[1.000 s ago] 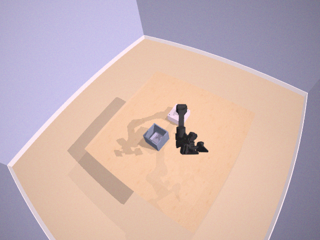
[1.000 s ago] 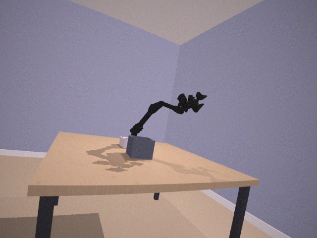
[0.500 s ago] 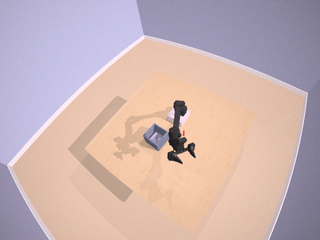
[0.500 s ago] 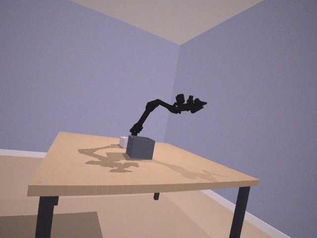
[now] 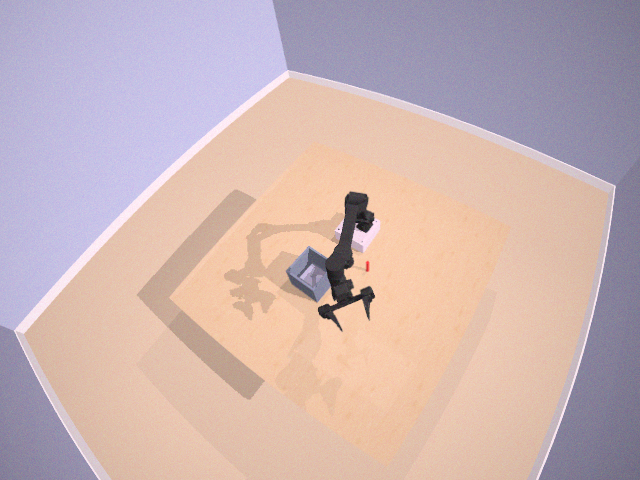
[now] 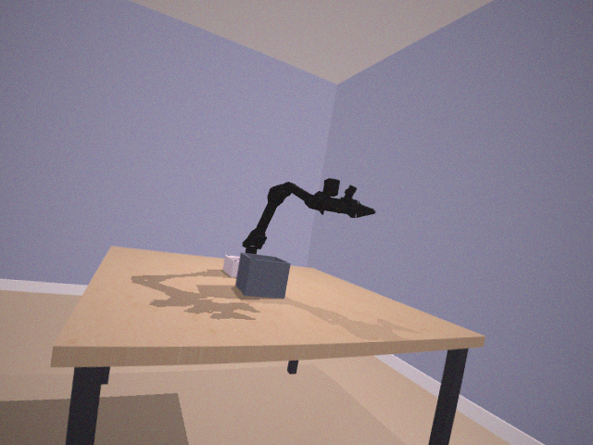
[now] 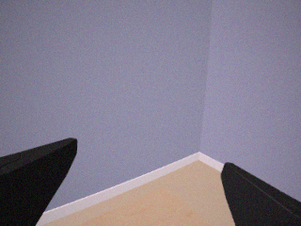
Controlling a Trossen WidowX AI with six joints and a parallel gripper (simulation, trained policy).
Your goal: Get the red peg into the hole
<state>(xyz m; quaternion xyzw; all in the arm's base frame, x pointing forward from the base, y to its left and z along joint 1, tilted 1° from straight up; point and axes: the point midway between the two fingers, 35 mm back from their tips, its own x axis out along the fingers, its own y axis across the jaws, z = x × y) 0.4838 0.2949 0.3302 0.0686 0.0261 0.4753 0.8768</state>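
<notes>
Right now the red peg is 36 cm below my gripper tip, 35 cm behind it and 20 cm to the right of it. From my gripper tip the other things lie so: pale plate: 37 cm to the right, 35 cm below, 16 cm behind.
</notes>
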